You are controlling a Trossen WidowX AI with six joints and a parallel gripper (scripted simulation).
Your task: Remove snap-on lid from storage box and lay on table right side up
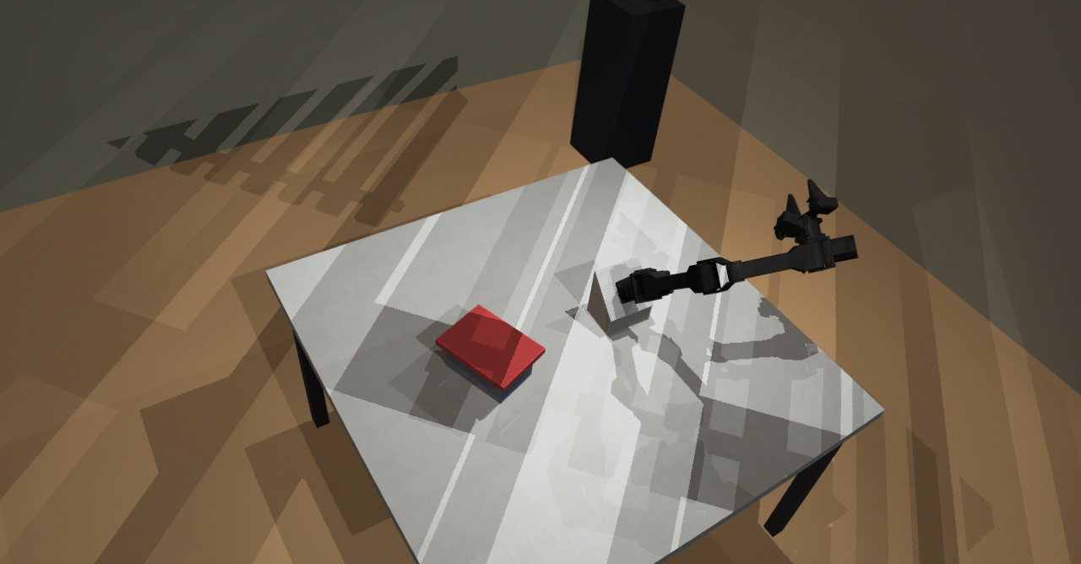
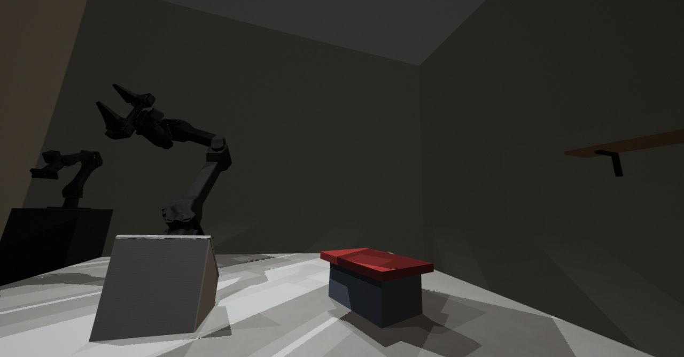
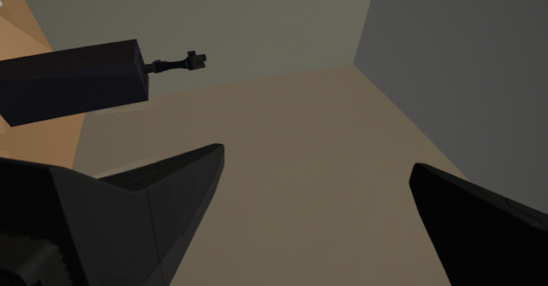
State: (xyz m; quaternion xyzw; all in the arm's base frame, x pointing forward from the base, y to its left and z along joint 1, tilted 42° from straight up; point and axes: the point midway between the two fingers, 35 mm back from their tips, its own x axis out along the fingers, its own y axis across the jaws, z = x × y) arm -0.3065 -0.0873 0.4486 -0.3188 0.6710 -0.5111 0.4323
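My gripper tip is 75 cm short of the red lid, 21 cm to the left of it and 42 cm above it. From my gripper tip the other things lie so: storage box (75 cm ahead, 21 cm to the right, 48 cm below).
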